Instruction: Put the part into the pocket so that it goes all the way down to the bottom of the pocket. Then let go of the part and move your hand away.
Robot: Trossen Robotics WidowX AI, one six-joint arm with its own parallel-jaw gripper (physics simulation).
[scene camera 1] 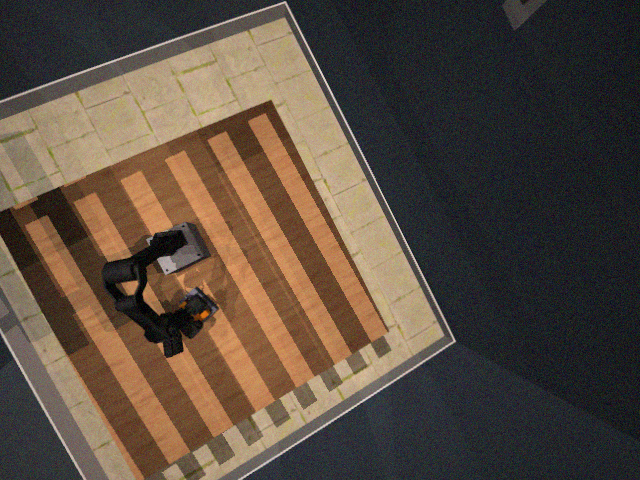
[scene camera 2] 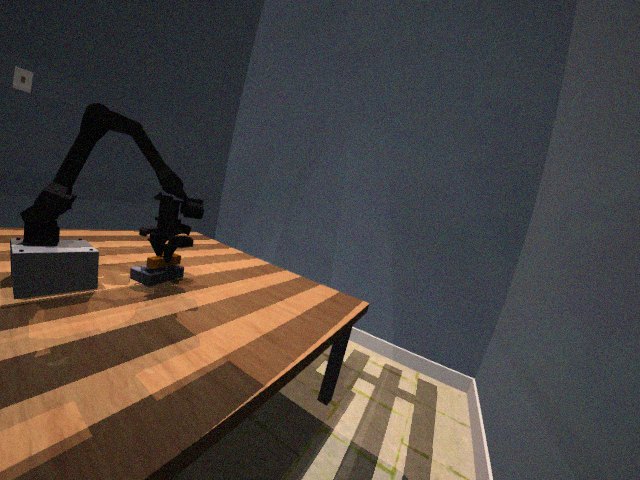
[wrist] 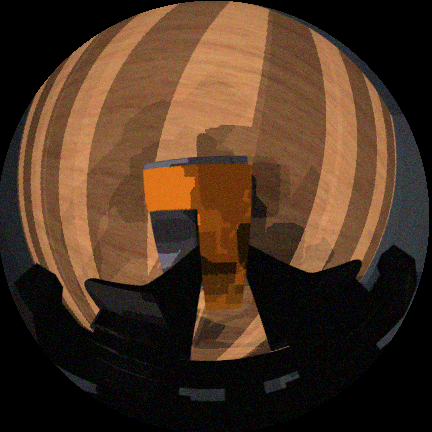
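Pixels of known places: gripper, fingertip midpoint: [scene camera 1: 192,310] [scene camera 2: 163,261] [wrist: 221,249]; arm's base, origin of the base link: [scene camera 1: 176,240] [scene camera 2: 40,243].
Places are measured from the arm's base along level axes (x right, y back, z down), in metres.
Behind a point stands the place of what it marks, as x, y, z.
The orange L-shaped part [scene camera 1: 203,314] @[0.041, -0.328, 0.027] [scene camera 2: 155,262] @[0.110, -0.258, 0.034] [wrist: 220,190] @[0.066, -0.337, 0.027] is between the fingers of my gripper [scene camera 2: 165,254] @[0.082, -0.295, 0.043] [wrist: 221,249] @[0.082, -0.295, 0.043], which is shut on its long leg. The dark grey pocket block [scene camera 1: 197,293] @[0.043, -0.237, 0.068] [scene camera 2: 149,277] @[0.127, -0.238, 0.075] [wrist: 215,160] @[0.059, -0.357, 0.069] lies on the table beneath the part. In scene camera 2 the part shows above the block's top rim; whether its underside touches the rim or is slightly inside is too small to tell. In the wrist view the part covers most of the block; a strip shows past its far edge and more inside its corner. The pocket's bottom is hidden.
The arm's grey base box [scene camera 1: 190,254] @[-0.024, -0.077, 0.002] [scene camera 2: 54,273] @[0.100, -0.022, 0.050] stands on the striped wooden table [scene camera 1: 289,248] @[-0.406, -0.226, 0.105] [scene camera 2: 217,315] @[0.373, -0.323, 0.105], a short way from the block. The table's edge and a dark leg [scene camera 2: 334,369] show in scene camera 2. Shadow bands cross the table.
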